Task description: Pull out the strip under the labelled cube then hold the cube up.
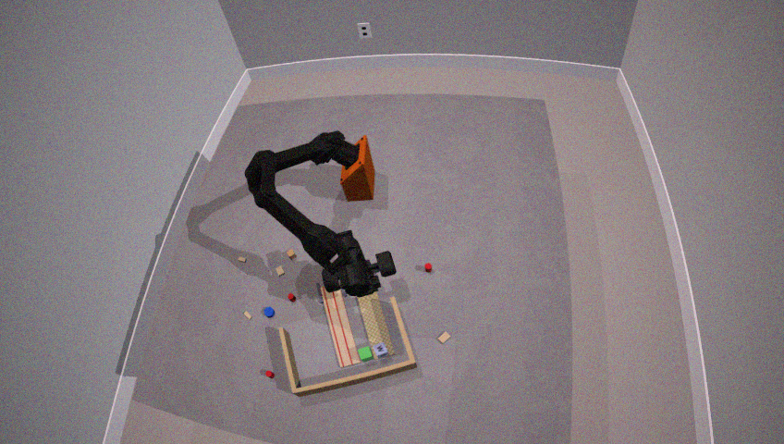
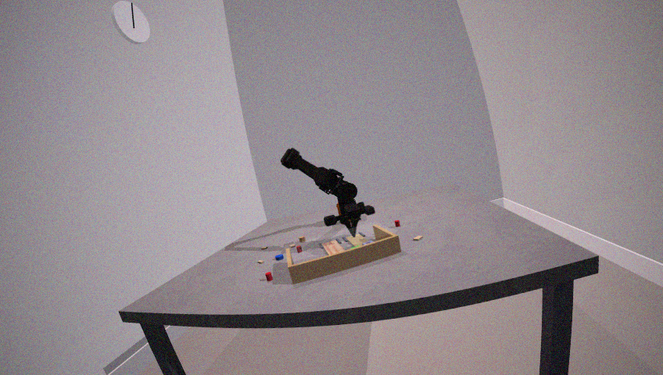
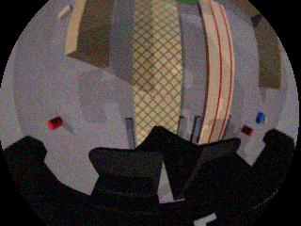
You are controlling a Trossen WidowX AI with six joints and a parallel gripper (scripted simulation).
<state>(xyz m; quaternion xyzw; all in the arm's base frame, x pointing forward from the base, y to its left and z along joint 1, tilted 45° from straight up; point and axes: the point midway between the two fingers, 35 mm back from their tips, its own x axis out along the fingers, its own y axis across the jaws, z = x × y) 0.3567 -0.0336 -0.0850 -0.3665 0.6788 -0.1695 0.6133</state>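
My gripper tip is 9 cm short of the checked tan strip and 3 cm to the right of it. The rest, counted from my gripper tip: blue disc: 28 cm to the right, 9 cm ahead; then labelled cube: 19 cm ahead, 6 cm to the left, 1 cm above.
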